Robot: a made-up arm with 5 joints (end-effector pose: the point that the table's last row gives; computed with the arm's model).
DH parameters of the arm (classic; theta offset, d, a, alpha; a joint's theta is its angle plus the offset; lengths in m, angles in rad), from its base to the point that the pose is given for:
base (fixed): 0 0.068 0 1.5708
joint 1: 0 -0.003 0.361 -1.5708
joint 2: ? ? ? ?
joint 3: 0 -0.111 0.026 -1.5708
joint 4: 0 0.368 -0.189 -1.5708
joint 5: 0 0.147 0.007 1.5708
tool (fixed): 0 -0.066 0 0
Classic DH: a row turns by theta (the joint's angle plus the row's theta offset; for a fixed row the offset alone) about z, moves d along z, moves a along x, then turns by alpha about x.
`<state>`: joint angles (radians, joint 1 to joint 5).
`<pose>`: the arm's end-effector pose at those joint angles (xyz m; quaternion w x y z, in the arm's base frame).
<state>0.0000 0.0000 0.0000 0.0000 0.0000</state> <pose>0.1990 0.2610 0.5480 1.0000 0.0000 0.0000 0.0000</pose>
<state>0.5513 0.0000 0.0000 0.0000 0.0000</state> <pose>-0.0819 0.2610 0.5811 0.9622 0.0000 -0.2722 0.0000</pose>
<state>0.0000 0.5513 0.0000 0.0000 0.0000</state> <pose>0.0879 0.1379 0.5480 0.9622 0.0000 0.0000 0.2722</pose>
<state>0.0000 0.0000 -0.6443 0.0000 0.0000</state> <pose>0.4117 0.2610 0.5812 0.9486 0.0000 0.3166 0.0000</pose>
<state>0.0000 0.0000 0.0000 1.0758 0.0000</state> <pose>0.1652 0.0237 0.5480 0.8588 0.0000 0.0000 0.5123</pose>
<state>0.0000 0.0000 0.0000 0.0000 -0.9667</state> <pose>0.2503 0.2610 0.5823 0.8854 0.0000 -0.4647 0.0000</pose>
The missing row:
joint 2: 0 0.178 -0.006 1.5708
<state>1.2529 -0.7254 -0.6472 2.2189 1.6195</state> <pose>-0.2721 -0.3076 0.6188 0.6784 -0.5957 0.1576 0.4000</pose>
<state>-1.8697 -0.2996 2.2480 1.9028 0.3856</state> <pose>-0.0802 -0.0607 -0.0294 0.4976 -0.3830 0.0965 0.7723</pose>
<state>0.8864 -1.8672 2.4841 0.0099 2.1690</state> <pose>0.6089 -0.0012 0.3803 0.4895 0.2254 -0.3325 -0.7739</pose>
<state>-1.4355 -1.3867 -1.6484 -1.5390 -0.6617</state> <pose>0.0758 -0.2448 -0.5980 0.2084 0.6131 -0.7054 0.2884</pose>
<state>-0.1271 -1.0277 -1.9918 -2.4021 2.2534</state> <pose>0.5883 -0.1143 -0.2756 0.6314 -0.2114 -0.1685 0.7268</pose>
